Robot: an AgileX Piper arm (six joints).
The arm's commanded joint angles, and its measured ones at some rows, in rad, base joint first. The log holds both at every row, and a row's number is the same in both.
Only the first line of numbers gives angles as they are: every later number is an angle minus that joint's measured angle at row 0.
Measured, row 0:
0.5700 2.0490 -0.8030 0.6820 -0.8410 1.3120
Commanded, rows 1 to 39:
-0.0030 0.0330 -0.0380 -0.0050 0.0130 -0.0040
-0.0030 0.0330 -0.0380 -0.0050 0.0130 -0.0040
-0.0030 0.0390 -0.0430 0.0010 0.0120 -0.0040
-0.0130 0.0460 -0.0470 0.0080 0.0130 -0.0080
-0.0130 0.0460 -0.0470 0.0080 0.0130 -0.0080
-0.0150 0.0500 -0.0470 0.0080 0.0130 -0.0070
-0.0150 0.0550 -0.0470 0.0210 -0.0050 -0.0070
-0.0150 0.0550 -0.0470 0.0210 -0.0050 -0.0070
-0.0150 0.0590 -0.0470 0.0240 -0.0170 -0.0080
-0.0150 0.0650 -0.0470 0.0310 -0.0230 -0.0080
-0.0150 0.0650 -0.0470 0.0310 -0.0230 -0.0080
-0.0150 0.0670 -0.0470 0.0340 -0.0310 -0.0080
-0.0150 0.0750 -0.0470 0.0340 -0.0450 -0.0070
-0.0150 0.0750 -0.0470 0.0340 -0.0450 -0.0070
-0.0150 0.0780 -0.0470 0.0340 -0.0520 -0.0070
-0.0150 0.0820 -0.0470 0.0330 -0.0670 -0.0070
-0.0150 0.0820 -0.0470 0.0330 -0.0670 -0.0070
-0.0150 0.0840 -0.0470 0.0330 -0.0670 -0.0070
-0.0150 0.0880 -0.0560 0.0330 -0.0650 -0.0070
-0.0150 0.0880 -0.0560 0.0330 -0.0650 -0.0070
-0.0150 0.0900 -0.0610 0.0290 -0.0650 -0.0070
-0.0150 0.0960 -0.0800 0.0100 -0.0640 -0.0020
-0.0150 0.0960 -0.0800 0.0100 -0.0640 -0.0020
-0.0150 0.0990 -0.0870 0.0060 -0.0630 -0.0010
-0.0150 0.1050 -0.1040 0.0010 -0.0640 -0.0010
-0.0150 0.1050 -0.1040 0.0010 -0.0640 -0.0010
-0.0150 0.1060 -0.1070 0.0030 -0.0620 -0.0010
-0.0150 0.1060 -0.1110 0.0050 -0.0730 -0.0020
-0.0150 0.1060 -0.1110 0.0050 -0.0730 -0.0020
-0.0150 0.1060 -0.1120 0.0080 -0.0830 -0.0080
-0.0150 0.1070 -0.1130 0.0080 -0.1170 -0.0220
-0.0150 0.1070 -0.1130 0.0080 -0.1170 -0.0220
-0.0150 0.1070 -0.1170 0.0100 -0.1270 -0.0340
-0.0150 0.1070 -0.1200 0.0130 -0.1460 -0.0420
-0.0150 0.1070 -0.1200 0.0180 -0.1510 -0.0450
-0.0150 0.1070 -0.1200 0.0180 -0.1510 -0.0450
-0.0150 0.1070 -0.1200 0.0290 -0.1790 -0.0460
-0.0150 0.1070 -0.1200 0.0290 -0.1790 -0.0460
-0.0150 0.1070 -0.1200 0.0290 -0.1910 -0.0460
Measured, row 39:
-0.0090 0.1150 -0.0840 0.0400 -0.0580 -0.0290
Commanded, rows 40 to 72:
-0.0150 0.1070 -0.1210 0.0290 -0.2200 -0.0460
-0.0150 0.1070 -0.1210 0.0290 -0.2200 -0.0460
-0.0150 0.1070 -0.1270 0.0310 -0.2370 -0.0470
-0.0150 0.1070 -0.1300 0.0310 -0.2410 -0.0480
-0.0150 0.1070 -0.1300 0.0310 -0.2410 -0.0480
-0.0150 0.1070 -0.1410 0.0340 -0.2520 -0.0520
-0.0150 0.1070 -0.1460 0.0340 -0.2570 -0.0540
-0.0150 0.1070 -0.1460 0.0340 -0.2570 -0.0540
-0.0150 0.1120 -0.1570 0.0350 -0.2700 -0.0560
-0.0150 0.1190 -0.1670 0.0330 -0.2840 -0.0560
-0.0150 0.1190 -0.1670 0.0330 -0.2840 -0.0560
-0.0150 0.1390 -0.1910 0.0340 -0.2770 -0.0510
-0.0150 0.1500 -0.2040 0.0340 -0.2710 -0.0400
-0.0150 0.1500 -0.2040 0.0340 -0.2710 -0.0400
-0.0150 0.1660 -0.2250 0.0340 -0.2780 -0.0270
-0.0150 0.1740 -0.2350 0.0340 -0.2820 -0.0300
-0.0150 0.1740 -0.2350 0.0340 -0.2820 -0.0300
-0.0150 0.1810 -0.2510 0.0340 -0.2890 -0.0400
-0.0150 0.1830 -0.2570 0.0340 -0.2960 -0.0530
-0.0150 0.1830 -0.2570 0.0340 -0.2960 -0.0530
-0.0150 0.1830 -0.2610 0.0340 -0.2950 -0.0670
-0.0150 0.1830 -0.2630 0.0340 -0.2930 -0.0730
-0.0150 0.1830 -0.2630 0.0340 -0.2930 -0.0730
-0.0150 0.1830 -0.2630 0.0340 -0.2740 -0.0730
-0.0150 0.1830 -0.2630 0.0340 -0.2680 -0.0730
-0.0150 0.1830 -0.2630 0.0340 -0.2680 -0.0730
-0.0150 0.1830 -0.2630 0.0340 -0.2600 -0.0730
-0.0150 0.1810 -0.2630 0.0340 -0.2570 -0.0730
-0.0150 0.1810 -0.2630 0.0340 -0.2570 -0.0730
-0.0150 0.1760 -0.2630 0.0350 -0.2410 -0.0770
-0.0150 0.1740 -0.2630 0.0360 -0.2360 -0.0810
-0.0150 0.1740 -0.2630 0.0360 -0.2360 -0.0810
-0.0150 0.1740 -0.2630 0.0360 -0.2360 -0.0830
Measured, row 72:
0.0210 0.1730 -0.1720 0.1910 -0.1000 -0.0780
